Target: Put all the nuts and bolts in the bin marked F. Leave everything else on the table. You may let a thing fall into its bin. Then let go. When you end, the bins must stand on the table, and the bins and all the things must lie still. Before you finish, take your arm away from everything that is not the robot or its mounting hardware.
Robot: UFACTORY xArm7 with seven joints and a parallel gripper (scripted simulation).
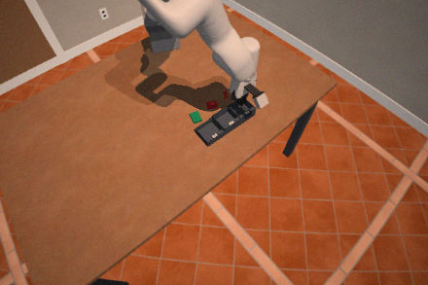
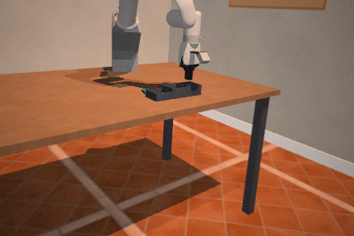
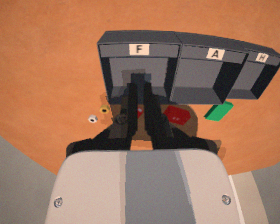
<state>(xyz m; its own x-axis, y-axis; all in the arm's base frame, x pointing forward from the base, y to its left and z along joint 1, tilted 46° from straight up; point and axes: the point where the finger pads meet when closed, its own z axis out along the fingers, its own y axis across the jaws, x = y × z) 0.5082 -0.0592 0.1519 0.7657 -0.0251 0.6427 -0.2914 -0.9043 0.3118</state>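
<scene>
My gripper is now 10 cm to the right of the brass nut, 8 cm above it and 6 cm past it. Also, from my hand: dark three-compartment bin row 8 cm to the right, 6 cm below, 3 cm behind; red cylinder 10 cm behind, 8 cm below, 5 cm to the left; red block 13 cm behind, 8 cm below, 4 cm to the right.
</scene>
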